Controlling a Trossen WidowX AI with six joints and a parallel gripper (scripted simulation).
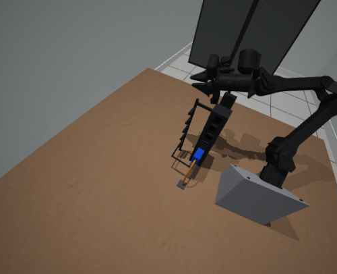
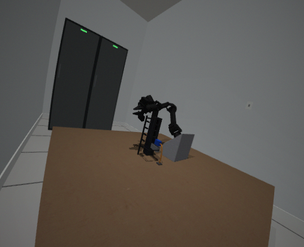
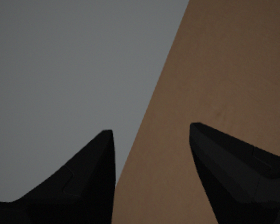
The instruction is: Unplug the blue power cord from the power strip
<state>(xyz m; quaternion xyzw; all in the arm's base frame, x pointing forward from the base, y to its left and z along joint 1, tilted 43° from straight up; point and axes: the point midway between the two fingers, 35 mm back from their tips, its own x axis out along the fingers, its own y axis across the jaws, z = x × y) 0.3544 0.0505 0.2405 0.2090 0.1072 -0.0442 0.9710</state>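
The blue plug lies 15 cm to the left of my gripper tip, 15 cm below it and 15 cm behind it.
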